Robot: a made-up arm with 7 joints. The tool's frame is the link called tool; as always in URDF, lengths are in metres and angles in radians. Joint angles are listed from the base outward. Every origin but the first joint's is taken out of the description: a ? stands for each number. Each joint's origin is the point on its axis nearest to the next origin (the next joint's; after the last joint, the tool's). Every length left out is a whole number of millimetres.
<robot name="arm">
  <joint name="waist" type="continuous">
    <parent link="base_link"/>
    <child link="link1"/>
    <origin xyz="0.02 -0.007 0.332" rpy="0 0 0"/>
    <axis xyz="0 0 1"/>
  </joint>
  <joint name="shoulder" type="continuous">
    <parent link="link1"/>
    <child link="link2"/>
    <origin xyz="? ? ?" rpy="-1.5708 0 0"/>
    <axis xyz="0 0 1"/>
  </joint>
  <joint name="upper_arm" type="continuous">
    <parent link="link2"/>
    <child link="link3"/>
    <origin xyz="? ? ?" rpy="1.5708 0 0"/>
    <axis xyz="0 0 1"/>
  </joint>
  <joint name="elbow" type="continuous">
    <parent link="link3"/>
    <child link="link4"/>
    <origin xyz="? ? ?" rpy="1.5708 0 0"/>
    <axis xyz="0 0 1"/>
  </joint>
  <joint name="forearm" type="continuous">
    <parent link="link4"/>
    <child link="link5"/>
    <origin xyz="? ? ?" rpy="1.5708 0 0"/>
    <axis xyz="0 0 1"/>
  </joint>
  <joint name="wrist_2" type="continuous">
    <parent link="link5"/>
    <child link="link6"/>
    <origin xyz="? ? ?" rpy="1.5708 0 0"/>
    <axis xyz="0 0 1"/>
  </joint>
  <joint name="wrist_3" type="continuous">
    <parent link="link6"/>
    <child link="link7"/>
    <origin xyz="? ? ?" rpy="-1.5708 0 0"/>
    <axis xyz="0 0 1"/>
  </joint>
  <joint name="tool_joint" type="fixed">
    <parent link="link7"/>
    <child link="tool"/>
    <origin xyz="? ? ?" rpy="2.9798 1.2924 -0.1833"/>
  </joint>
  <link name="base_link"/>
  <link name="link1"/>
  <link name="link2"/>
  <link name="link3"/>
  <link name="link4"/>
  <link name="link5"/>
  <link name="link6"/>
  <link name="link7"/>
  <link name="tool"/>
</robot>
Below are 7 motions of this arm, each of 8 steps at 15 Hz.
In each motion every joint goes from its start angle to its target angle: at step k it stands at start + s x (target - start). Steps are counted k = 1, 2, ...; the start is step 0. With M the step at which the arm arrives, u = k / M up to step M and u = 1 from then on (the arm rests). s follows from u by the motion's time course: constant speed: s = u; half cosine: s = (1 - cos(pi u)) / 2; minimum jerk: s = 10 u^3 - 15 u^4 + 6 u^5.
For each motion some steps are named. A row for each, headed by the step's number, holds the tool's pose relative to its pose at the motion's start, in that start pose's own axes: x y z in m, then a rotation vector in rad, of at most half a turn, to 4 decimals.
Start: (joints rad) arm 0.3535 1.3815 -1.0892 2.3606 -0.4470 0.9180 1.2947
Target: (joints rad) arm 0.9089 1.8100 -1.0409 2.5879 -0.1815 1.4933 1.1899
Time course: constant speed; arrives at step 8
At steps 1, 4, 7, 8:
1: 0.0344 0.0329 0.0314 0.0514 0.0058 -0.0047
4: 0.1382 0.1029 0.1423 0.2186 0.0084 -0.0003
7: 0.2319 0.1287 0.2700 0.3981 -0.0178 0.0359
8: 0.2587 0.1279 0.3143 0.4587 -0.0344 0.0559

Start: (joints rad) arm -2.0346 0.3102 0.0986 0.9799 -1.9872 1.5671 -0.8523
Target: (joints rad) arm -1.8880 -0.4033 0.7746 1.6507 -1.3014 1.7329 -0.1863
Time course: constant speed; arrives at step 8
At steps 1, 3, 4, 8:
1: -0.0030 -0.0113 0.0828 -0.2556 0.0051 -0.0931
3: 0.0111 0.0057 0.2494 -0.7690 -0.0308 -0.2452
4: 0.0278 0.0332 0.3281 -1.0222 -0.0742 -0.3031
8: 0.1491 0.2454 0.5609 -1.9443 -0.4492 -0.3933

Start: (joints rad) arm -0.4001 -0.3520 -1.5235 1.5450 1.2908 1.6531 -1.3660
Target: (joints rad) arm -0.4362 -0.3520 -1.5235 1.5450 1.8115 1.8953 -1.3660
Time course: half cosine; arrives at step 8
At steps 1, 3, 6, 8:
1: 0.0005 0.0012 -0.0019 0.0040 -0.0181 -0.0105
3: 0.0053 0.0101 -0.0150 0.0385 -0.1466 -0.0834
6: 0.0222 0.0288 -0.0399 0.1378 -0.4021 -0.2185
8: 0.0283 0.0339 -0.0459 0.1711 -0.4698 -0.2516

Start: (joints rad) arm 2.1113 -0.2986 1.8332 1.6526 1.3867 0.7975 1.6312
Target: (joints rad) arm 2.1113 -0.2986 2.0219 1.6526 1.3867 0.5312 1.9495
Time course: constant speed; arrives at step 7
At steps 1, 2, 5, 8:
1: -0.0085 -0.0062 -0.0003 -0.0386 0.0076 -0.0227
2: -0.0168 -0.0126 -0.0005 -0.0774 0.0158 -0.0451
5: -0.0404 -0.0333 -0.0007 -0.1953 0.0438 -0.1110
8: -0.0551 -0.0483 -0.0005 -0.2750 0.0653 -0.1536

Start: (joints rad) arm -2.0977 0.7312 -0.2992 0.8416 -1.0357 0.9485 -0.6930
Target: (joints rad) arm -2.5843 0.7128 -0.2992 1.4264 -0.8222 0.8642 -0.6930
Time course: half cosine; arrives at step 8
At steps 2, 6, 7, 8:
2: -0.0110 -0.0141 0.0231 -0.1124 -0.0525 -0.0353
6: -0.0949 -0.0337 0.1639 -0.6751 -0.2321 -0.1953
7: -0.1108 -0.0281 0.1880 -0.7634 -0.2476 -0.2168
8: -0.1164 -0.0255 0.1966 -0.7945 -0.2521 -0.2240

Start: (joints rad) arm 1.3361 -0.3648 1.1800 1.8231 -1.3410 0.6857 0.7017
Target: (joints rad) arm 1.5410 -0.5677 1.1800 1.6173 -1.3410 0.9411 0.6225
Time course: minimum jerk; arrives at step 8
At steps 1, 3, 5, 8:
1: 0.0017 0.0012 -0.0003 0.0035 0.0006 0.0013
3: 0.0293 0.0199 -0.0046 0.0597 0.0097 0.0253
5: 0.0784 0.0460 -0.0068 0.1515 0.0212 0.0805
8: 0.1085 0.0581 -0.0051 0.2029 0.0263 0.1222

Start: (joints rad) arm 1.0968 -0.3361 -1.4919 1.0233 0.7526 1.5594 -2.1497
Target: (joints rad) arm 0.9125 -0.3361 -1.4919 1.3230 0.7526 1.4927 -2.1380
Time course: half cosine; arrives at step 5
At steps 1, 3, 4, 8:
1: 0.0144 -0.0011 0.0002 0.0014 0.0163 0.0406
3: 0.1006 0.0034 -0.0018 0.0064 0.1182 0.2765
4: 0.1394 0.0115 -0.0049 0.0071 0.1674 0.3806
8: 0.1541 0.0156 -0.0066 0.0071 0.1868 0.4201

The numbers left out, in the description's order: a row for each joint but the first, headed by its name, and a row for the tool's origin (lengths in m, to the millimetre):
shoulder: -0.027 -0.01 0
upper_arm: -0.019 -0.209 0
elbow: 0.09 -0.043 0
forearm: 0.098 -0.342 0
wrist_2: -0.022 0.023 0
wrist_3: 0.032 0.08 0
tool: -0.003 -0.006 0

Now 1 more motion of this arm.
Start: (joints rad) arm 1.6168 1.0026 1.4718 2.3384 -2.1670 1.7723 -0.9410
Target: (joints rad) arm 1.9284 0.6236 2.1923 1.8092 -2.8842 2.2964 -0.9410
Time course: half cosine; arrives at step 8
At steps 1, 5, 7, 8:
1: 0.0217 -0.0041 0.0054 -0.0078 -0.0016 0.0286
5: 0.3653 0.0424 0.2105 -0.3741 -0.0809 0.4641
7: 0.4502 0.1289 0.3403 -0.6307 -0.1818 0.5677
8: 0.4578 0.1436 0.3593 -0.6697 -0.2009 0.5769

